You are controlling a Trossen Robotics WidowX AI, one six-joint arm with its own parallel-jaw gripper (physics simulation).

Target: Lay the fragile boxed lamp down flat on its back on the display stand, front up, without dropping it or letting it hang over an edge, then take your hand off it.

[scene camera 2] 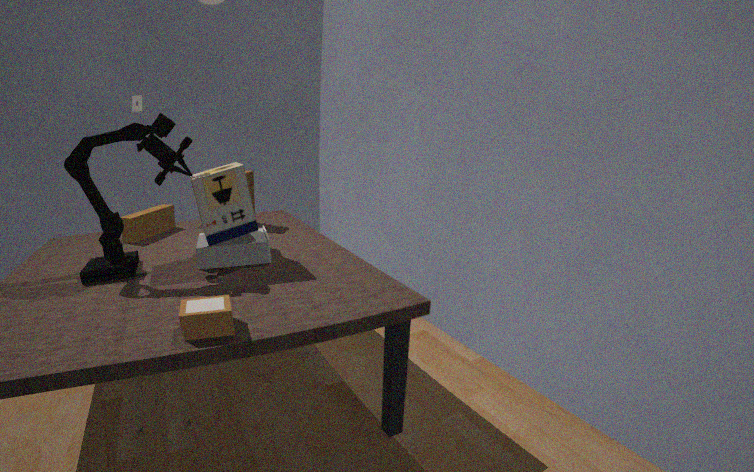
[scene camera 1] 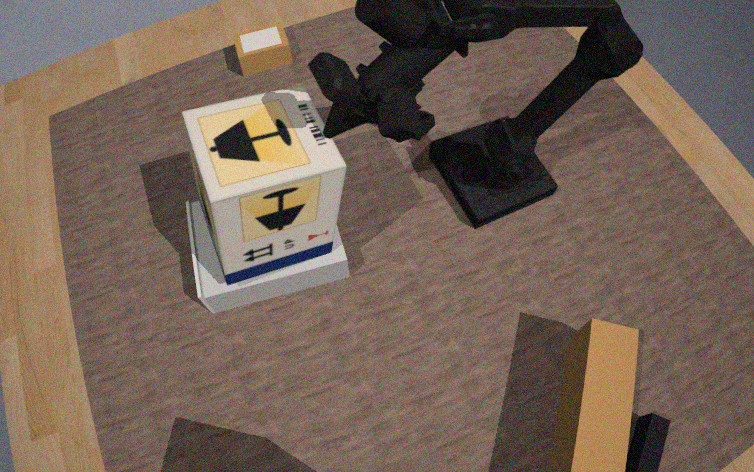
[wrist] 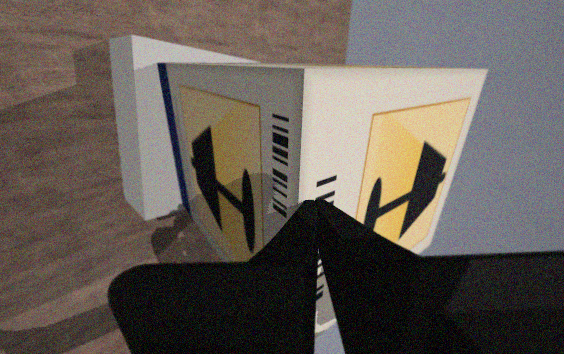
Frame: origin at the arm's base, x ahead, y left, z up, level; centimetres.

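Seen in the pictures: gripper, fingertip midpoint: [scene camera 2: 192,175] [scene camera 1: 325,135] [wrist: 314,209]; arm's base, link origin: [scene camera 2: 114,258] [scene camera 1: 500,179].
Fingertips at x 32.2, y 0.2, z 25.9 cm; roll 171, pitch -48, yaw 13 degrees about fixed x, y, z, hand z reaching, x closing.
Offsets run from my fingertips to a thing's top centre.
The boxed lamp [scene camera 1: 328,172] [scene camera 2: 222,208] [wrist: 330,110] is a white carton with yellow lamp pictures and a blue band at its base. It stands tilted on the light grey display stand [scene camera 1: 278,290] [scene camera 2: 233,256] [wrist: 126,125], leaning toward the arm, with the far side of its base raised in scene camera 2. It is not flat on its back. My gripper [scene camera 1: 328,135] [scene camera 2: 191,175] [wrist: 314,209] is shut and empty. Its tips are at the upper edge on the arm's side, beside the barcode; contact is hard to tell. The box's underside is hidden.
A small brown box with a white top @(dx +3.4, dy -52.9, dz -23.5 cm) [scene camera 1: 264,55] [scene camera 2: 207,325] lies near the table edge. A long tan block @(dx -26.2, dy +46.4, dz -18.6 cm) [scene camera 1: 603,400] and a dark block @(dx -34.4, dy +54.2, dz -24.6 cm) [scene camera 1: 648,445] are at the lower right in scene camera 1. A tan block @(dx +17.4, dy +48.3, dz -4.5 cm) [scene camera 2: 250,186] shows behind the boxed lamp.
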